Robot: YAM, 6 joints.
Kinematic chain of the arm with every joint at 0, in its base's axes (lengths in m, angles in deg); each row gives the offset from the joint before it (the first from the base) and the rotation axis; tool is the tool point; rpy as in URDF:
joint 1: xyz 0 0 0.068 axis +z
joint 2: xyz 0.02 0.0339 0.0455 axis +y
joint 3: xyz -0.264 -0.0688 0 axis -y
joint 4: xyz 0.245 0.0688 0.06 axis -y
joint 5: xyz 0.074 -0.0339 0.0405 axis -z
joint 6: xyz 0.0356 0 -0.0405 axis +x
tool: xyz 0 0 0 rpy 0 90 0
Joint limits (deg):
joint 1: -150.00..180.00
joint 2: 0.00..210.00
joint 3: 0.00..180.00
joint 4: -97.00..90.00
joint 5: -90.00..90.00
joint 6: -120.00..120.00
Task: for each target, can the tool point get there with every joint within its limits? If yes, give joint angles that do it. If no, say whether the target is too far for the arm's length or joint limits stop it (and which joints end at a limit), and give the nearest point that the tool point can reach.
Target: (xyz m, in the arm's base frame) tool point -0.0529 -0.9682 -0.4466
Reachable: no: too far | nearest point -0.0305 -0.5589 -0.2032 | short by 0.477 m
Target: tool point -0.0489 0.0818 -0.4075
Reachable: no: joint limits stop it (at a limit: joint 2) | nearest point -0.0595 0.0995 -0.3551 | short by 0.056 m
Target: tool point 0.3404 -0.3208 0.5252
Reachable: yes | joints -39.95 137.21 159.77 36.35 50.11 94.29
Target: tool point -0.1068 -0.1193 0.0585
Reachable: yes | joints -120.80 93.26 15.17 -3.90 59.38 -9.89
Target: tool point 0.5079 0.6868 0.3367
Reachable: no: too far | nearest point 0.3714 0.5022 0.2753 | short by 0.238 m
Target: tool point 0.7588 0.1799 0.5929
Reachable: no: too far | nearest point 0.5345 0.1267 0.4474 | short by 0.273 m
